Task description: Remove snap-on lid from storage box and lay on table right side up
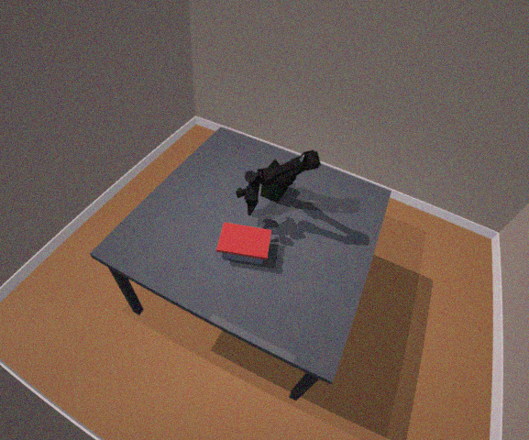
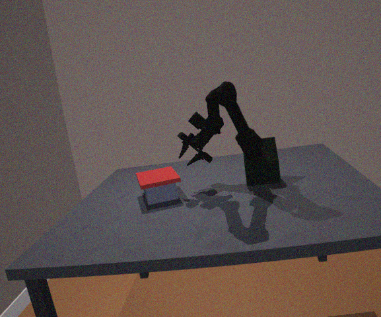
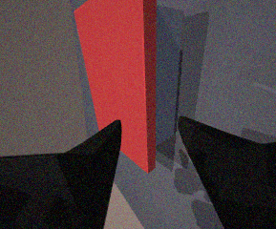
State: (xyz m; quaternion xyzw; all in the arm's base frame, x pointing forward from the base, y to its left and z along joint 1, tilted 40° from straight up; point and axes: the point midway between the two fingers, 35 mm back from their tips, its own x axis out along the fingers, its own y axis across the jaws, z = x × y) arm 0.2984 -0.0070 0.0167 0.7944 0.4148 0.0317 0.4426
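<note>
My gripper tip is now 12 cm short of the red lid, 5 cm to the right of it and 4 cm above it. From my gripper tip the other things lie so: storage box 12 cm ahead, 9 cm below, 5 cm to the left.
</note>
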